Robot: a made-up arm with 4 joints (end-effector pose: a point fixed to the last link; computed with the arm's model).
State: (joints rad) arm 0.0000 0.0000 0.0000 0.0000
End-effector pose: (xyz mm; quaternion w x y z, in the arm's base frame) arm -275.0 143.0 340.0 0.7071 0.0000 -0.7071 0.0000
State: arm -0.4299 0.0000 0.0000 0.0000
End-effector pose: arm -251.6 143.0 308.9 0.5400 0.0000 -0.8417 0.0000
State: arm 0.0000 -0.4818 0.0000 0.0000
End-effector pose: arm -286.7 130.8 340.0 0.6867 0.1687 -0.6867 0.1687
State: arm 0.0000 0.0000 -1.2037 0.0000
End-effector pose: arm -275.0 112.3 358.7 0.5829 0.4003 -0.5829 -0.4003
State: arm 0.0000 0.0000 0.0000 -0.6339
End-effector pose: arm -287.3 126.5 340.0 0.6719 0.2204 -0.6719 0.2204
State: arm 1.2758 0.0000 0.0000 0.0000
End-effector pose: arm -252.5 143.0 446.4 0.9891 0.0000 -0.1470 0.0000
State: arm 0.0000 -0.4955 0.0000 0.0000
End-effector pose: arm -287.0 130.4 340.0 0.6855 0.1734 -0.6855 0.1734
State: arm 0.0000 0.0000 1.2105 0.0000
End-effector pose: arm -275.0 136.4 304.4 0.5815 -0.4023 -0.5815 0.4023
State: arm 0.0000 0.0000 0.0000 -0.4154
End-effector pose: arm -284.3 133.0 340.0 0.6919 0.1458 -0.6919 0.1458
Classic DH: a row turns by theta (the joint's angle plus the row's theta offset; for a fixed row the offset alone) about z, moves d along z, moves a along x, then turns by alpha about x. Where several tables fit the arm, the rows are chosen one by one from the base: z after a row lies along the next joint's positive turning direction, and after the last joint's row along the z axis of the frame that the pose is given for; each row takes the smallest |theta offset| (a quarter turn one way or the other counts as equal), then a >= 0, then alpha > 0; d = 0 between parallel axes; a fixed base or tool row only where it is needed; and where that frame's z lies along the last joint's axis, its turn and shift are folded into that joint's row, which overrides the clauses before.
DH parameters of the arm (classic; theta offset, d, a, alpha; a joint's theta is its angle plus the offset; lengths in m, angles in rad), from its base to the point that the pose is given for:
base (fixed): 0 0.378 -0.192 -1.5708
joint 1: 0 0.113 -0.064 -1.5708
joint 2: -1.5708 0.051 0.001 1.5708
joint 3: 0 0 0.002 -1.5708
joint 4: 0 -0.013 0.027 1.5708
tool (fixed): -1.5708 0.019 0 0

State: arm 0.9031 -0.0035 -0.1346 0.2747
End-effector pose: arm -264.9 145.1 416.1 0.9371 -0.1056 -0.3151 -0.1071
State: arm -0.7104 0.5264 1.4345 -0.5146
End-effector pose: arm -211.4 141.9 275.3 0.6114 -0.5202 -0.5486 0.2338
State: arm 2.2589 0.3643 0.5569 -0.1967
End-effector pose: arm -184.7 148.5 470.4 0.8763 0.0133 0.3948 0.2758
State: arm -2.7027 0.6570 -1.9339 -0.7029
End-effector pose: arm -83.4 120.8 377.8 0.7413 -0.5333 0.2016 -0.3542
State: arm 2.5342 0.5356 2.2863 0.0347
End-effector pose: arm -169.8 114.8 493.2 0.2482 0.3050 0.3842 0.8353
